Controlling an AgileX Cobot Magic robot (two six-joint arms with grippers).
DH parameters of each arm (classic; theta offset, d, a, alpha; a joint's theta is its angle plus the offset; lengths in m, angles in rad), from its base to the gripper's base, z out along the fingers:
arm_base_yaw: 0 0.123 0 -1.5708
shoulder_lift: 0.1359 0 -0.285 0
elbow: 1.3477 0 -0.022 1.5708
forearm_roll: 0 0.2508 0 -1.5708
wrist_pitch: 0 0 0.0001 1.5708
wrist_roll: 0 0.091 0 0
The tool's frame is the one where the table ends.
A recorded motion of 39 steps. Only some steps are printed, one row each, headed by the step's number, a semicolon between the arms.
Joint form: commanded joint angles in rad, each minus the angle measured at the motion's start. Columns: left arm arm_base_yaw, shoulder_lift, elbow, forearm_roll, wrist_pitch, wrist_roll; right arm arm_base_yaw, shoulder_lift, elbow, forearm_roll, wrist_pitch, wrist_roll.
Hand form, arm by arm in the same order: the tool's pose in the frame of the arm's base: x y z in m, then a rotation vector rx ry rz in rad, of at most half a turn. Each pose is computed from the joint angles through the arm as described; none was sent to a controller.
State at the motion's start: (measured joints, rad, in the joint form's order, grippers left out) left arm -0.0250 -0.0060 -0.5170 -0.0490 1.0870 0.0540; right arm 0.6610 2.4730 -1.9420 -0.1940 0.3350 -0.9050
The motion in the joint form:
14: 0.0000 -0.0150 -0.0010 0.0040 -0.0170 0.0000; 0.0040 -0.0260 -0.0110 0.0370 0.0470 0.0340
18: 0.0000 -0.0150 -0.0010 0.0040 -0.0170 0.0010; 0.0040 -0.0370 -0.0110 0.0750 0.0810 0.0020
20: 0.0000 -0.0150 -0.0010 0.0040 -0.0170 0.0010; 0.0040 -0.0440 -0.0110 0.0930 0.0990 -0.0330
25: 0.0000 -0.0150 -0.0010 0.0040 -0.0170 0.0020; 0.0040 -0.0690 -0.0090 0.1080 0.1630 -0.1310
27: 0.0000 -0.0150 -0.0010 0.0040 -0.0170 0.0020; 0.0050 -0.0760 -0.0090 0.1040 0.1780 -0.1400
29: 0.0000 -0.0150 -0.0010 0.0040 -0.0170 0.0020; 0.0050 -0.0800 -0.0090 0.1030 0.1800 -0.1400
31: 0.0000 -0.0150 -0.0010 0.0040 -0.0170 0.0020; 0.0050 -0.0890 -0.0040 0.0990 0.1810 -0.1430
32: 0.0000 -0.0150 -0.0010 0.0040 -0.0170 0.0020; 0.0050 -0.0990 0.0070 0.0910 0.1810 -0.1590
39: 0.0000 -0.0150 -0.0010 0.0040 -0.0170 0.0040; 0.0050 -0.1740 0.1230 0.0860 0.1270 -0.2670
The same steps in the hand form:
14: -0.0108 -0.0033 0.2814 0.0829 2.0123 -0.0351; 0.4321 0.3321 0.1308 -1.7445 1.5992 -0.2397
18: -0.0108 -0.0033 0.2814 0.0839 2.0122 -0.0344; 0.4296 0.3313 0.1345 -1.7620 1.6151 -0.2217
20: -0.0108 -0.0033 0.2814 0.0839 2.0122 -0.0344; 0.4283 0.3309 0.1371 -1.7873 1.6053 -0.2216
25: -0.0108 -0.0033 0.2814 0.0849 2.0122 -0.0338; 0.4242 0.3279 0.1461 -1.8878 1.5583 -0.2495
27: -0.0108 -0.0033 0.2814 0.0849 2.0122 -0.0338; 0.4231 0.3273 0.1489 -1.9038 1.5526 -0.2564
29: -0.0108 -0.0033 0.2814 0.0849 2.0122 -0.0338; 0.4229 0.3271 0.1510 -1.9027 1.5509 -0.2579
31: -0.0108 -0.0033 0.2814 0.0849 2.0122 -0.0338; 0.4223 0.3264 0.1542 -1.9051 1.5440 -0.2639
32: -0.0108 -0.0033 0.2814 0.0849 2.0122 -0.0338; 0.4211 0.3250 0.1563 -1.9236 1.5249 -0.2786
39: -0.0108 -0.0033 0.2814 0.0869 2.0121 -0.0325; 0.4089 0.3157 0.1639 -2.0042 1.4081 -0.3292

